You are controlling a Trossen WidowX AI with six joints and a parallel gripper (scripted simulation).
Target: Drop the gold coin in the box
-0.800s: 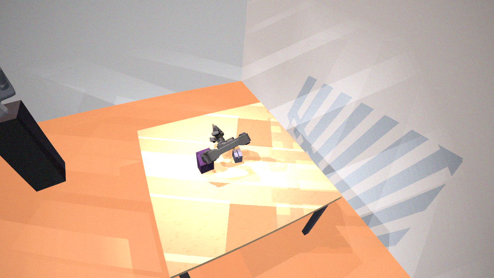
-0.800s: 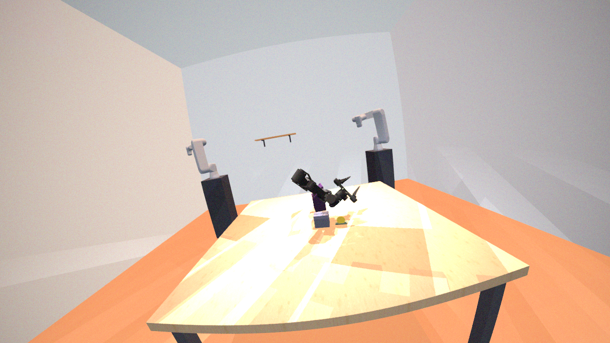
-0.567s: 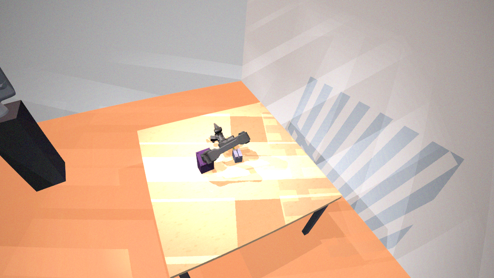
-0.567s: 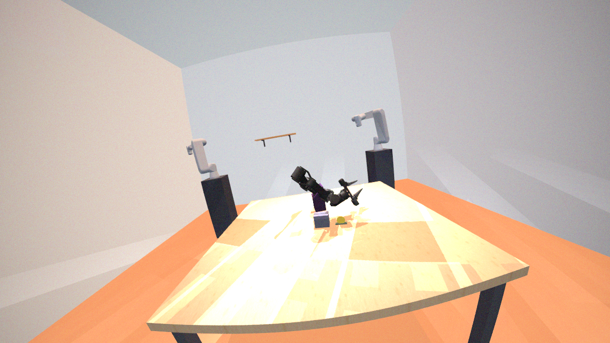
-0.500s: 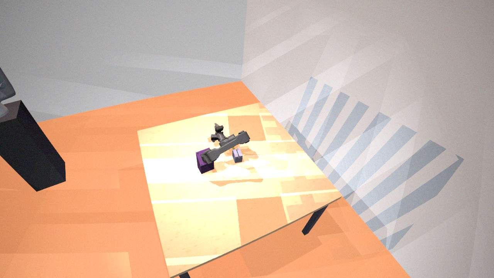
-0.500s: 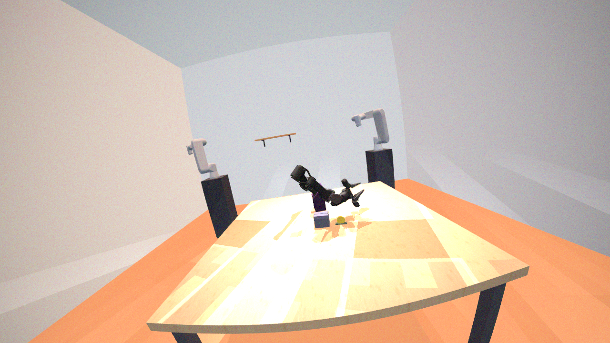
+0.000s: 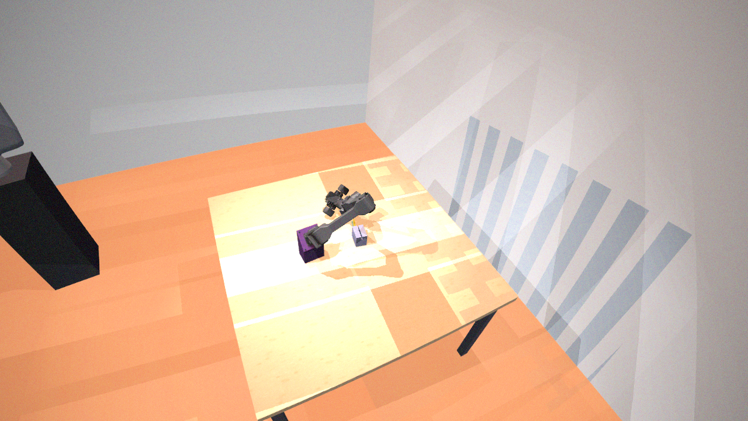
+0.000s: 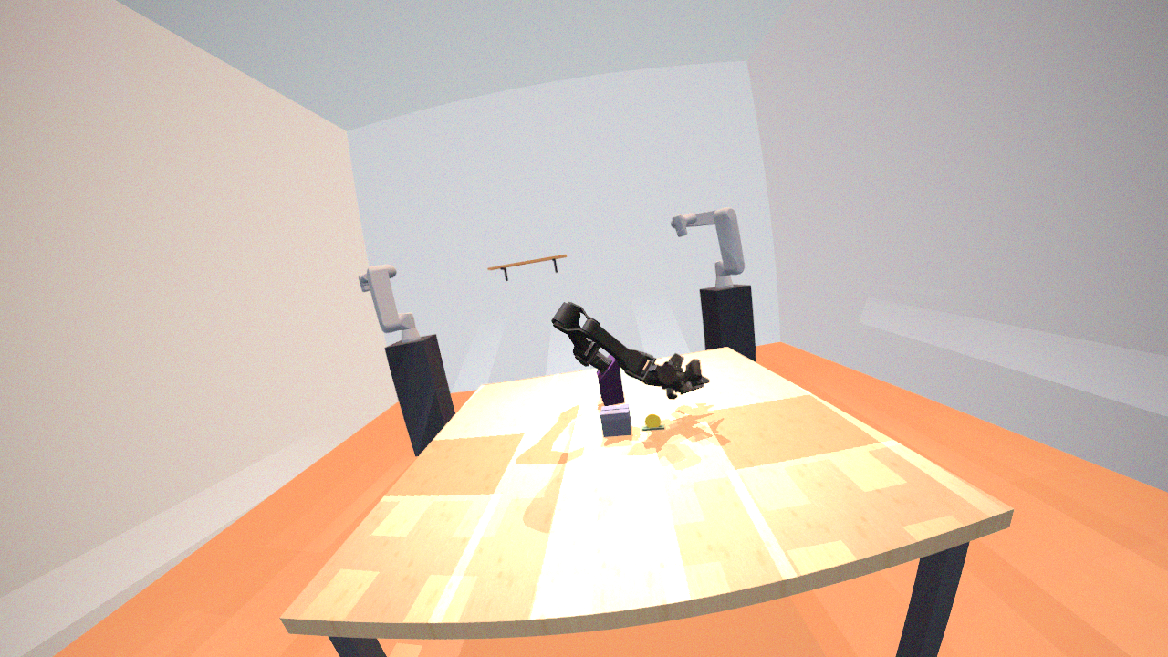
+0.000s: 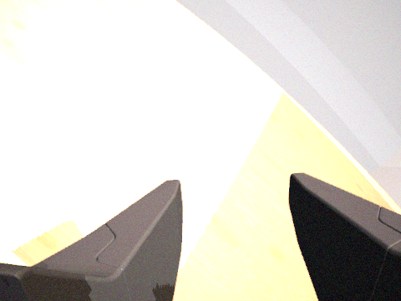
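My gripper tip is 20 cm to the left of the gold coin, 6 cm above it and 5 cm short of it.
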